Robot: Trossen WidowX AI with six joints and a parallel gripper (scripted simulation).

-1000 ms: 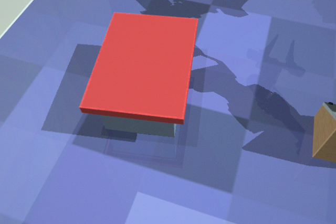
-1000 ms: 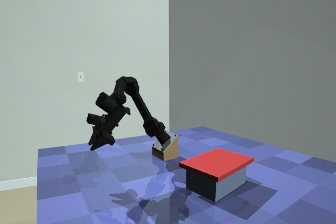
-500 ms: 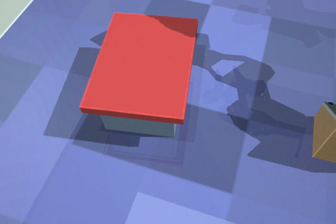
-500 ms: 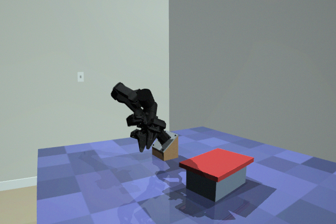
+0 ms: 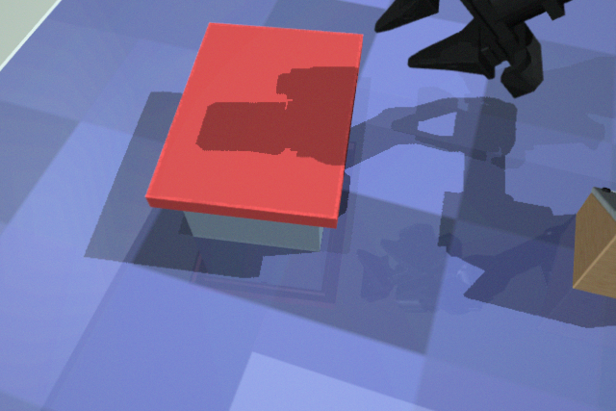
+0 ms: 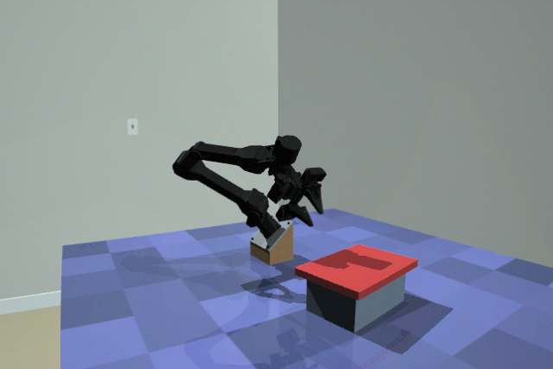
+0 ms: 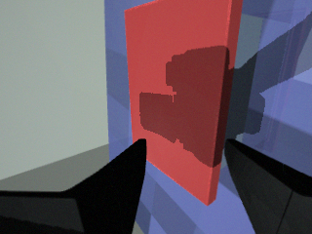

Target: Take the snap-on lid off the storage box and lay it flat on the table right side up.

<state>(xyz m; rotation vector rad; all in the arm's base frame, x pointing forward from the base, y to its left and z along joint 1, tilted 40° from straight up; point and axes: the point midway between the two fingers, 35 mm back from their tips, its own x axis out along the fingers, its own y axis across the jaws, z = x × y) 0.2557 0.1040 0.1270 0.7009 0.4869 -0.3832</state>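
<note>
Right now the red lid is 11 cm ahead of my gripper tip, 5 cm to the left of it and 9 cm below it. Round my gripper tip: grey storage box (11 cm ahead, 5 cm to the left, 14 cm below).
</note>
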